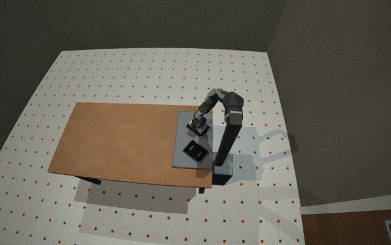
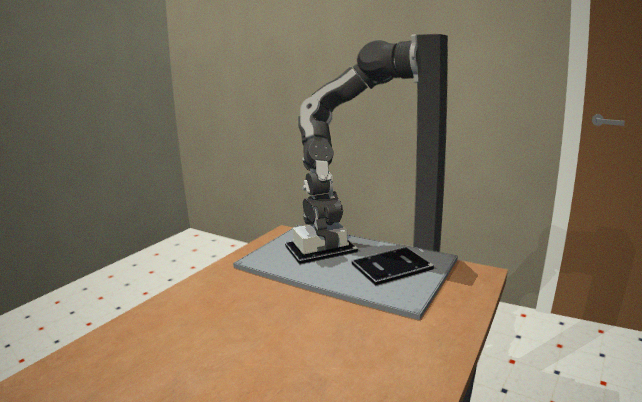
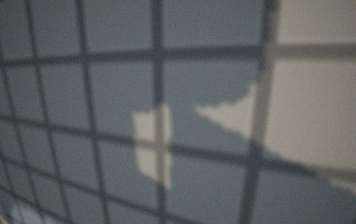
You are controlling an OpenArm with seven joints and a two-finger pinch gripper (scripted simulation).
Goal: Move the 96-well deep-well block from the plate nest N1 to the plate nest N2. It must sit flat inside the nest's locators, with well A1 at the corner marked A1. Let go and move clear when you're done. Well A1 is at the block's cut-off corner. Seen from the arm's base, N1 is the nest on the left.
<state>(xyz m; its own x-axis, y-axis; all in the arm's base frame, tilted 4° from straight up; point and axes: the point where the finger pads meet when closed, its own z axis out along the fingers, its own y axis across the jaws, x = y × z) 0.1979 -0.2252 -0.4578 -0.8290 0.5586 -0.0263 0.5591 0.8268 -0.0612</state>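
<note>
The deep-well block lies 2 cm above my hand. Also, from my hand: plate nest N1: 21 cm to the left, 2 cm below; A1 label: 30 cm to the left, 3 cm behind, 1 cm below; plate nest N2: 2 cm below.
</note>
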